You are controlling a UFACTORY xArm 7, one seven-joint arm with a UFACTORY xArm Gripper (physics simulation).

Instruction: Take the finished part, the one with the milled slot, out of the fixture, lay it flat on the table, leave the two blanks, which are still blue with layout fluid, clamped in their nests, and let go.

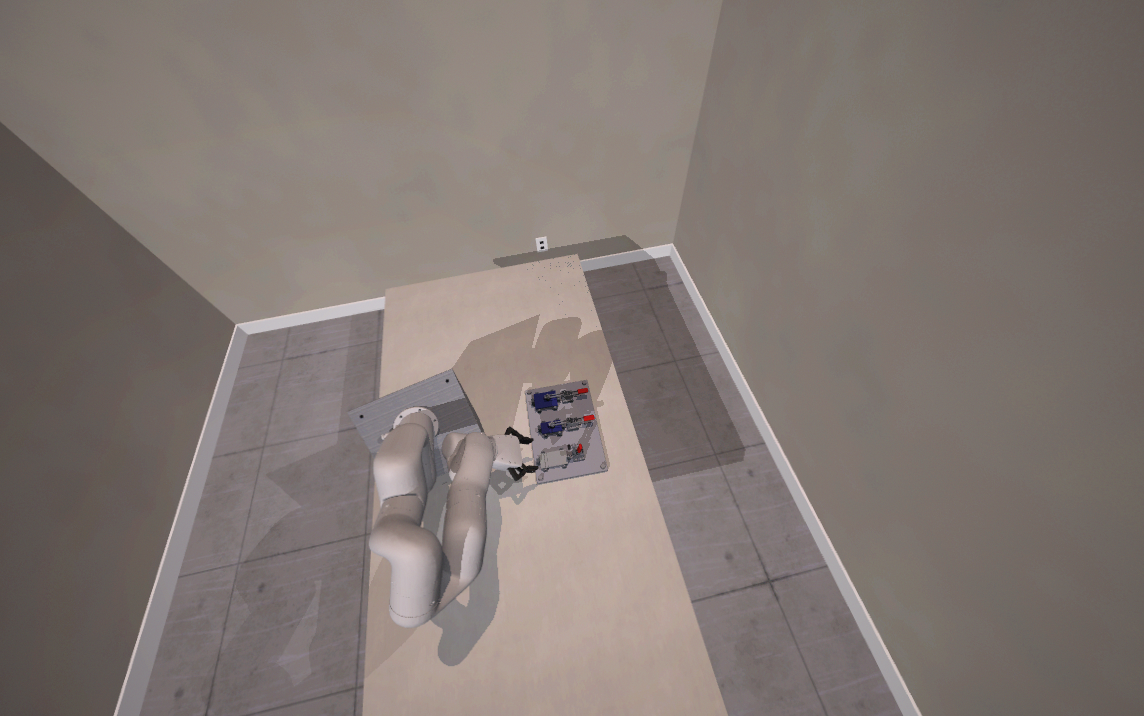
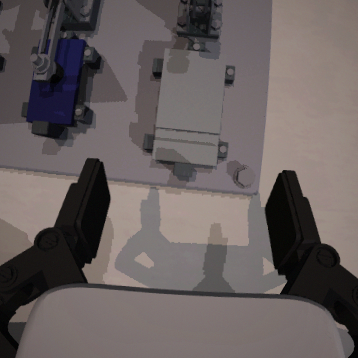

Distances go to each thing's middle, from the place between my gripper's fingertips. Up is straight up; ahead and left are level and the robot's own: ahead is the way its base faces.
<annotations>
Now: hand 6 cm short of the finished part [image 2: 188, 116], 1 cm to the left of it and 8 cm above it. The rest, counted from my hand: fixture plate [image 2: 123, 93] (13 cm ahead, 9 cm to the left, 10 cm below).
</annotations>
